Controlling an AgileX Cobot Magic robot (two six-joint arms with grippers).
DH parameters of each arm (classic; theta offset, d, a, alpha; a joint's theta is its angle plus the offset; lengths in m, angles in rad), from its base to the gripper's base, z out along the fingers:
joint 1: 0 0.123 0 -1.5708
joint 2: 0.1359 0 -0.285 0
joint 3: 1.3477 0 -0.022 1.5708
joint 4: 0 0.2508 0 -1.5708
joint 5: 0 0 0.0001 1.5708
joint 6: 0 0.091 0 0
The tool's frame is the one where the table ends.
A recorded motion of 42 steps. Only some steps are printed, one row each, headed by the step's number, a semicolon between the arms.
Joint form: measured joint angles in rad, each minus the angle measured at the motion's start. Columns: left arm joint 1, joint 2, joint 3, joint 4, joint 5, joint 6; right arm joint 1, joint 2, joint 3, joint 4, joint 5, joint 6.
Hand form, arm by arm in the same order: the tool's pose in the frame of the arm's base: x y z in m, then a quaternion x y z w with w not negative. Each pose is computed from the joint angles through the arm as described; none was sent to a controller.
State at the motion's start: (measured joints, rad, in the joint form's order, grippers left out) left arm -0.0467 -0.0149 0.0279 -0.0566 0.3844 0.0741; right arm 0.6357 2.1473 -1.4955 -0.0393 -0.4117 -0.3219
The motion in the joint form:
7: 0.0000 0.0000 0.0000 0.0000 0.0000 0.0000; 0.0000 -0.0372 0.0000 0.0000 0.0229 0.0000
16: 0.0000 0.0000 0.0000 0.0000 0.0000 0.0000; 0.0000 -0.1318 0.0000 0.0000 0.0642 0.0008
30: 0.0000 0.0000 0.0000 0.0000 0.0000 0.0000; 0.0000 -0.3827 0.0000 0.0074 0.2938 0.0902
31: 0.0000 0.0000 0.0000 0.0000 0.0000 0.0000; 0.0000 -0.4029 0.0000 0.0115 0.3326 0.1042
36: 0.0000 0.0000 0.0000 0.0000 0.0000 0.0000; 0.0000 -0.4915 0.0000 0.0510 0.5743 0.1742
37: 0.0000 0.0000 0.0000 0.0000 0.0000 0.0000; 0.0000 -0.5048 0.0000 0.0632 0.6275 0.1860
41: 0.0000 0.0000 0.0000 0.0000 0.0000 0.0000; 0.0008 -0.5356 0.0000 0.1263 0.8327 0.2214
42: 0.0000 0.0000 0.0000 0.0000 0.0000 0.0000; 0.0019 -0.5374 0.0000 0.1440 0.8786 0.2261
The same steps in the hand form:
7: 0.0520 -0.0044 0.1701 0.03384 0.80696 -0.01596 0.58942; 0.3983 0.2956 0.2256 -0.36400 0.66084 0.09631 0.64924
16: 0.0520 -0.0044 0.1701 0.03384 0.80696 -0.01596 0.58942; 0.3886 0.2883 0.2682 -0.35514 0.64544 0.09845 0.66902
30: 0.0520 -0.0044 0.1701 0.03384 0.80696 -0.01596 0.58942; 0.3488 0.2578 0.3630 -0.31811 0.65636 0.12796 0.67202
31: 0.0520 -0.0044 0.1701 0.03384 0.80696 -0.01596 0.58942; 0.3447 0.2546 0.3682 -0.31441 0.66514 0.13212 0.66428
36: 0.0520 -0.0044 0.1701 0.03384 0.80696 -0.01596 0.58942; 0.3239 0.2392 0.3834 -0.29616 0.72736 0.15374 0.59967
37: 0.0520 -0.0044 0.1701 0.03384 0.80696 -0.01596 0.58942; 0.3199 0.2367 0.3840 -0.29290 0.74178 0.15798 0.58224
41: 0.0520 -0.0044 0.1701 0.03384 0.80696 -0.01596 0.58942; 0.3064 0.2305 0.3787 -0.28228 0.79814 0.17547 0.50249
42: 0.0520 -0.0044 0.1701 0.03384 0.80696 -0.01596 0.58942; 0.3036 0.2302 0.3758 -0.28123 0.81043 0.17958 0.48152

